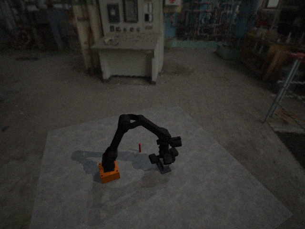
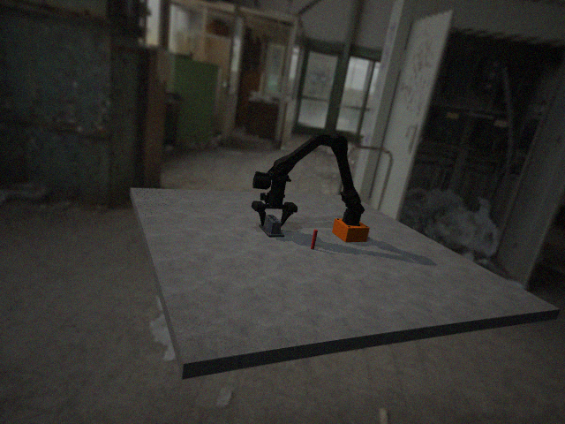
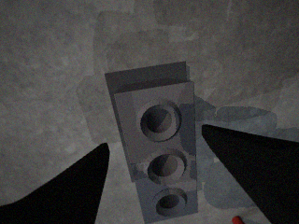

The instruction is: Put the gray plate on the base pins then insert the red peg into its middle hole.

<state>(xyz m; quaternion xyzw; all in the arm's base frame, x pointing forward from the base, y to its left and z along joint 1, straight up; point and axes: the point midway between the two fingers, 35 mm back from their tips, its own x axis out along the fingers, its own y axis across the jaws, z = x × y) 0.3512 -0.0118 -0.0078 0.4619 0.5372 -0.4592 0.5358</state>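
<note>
Now: the gray plate 2 cm above my gripper tip. Round my gripper tip: red peg 16 cm to the left, 13 cm behind, 2 cm above.
</note>
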